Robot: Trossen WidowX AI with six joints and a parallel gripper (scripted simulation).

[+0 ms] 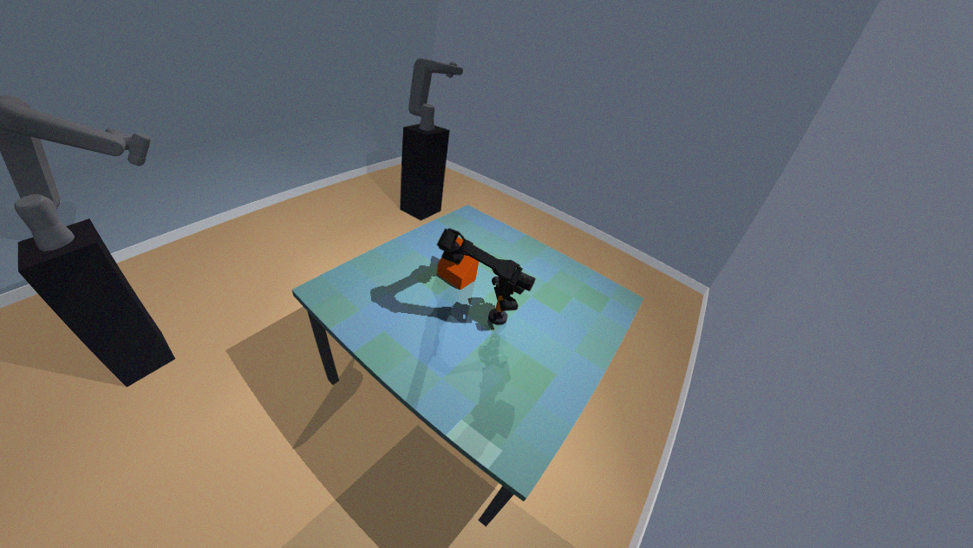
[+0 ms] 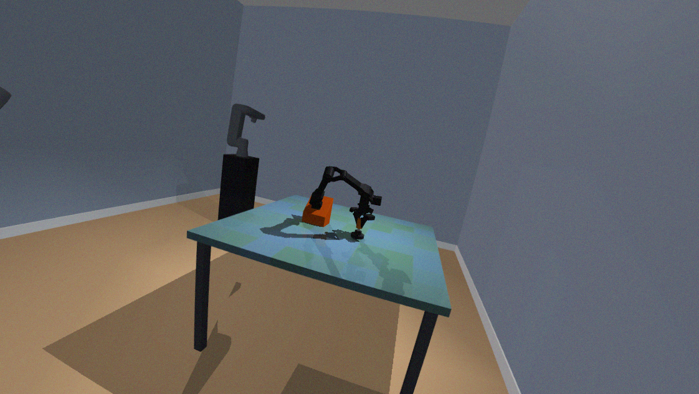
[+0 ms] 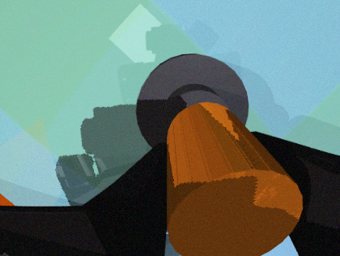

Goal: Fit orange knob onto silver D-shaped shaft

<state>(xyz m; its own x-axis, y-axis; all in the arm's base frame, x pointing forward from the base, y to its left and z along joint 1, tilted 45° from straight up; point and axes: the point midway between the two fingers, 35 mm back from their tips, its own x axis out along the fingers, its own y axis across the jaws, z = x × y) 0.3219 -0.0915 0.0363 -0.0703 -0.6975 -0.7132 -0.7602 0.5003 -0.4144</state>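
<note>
The orange knob is 3 cm above my gripper tip. Also, from my gripper tip: pedestal (4 cm below).
</note>
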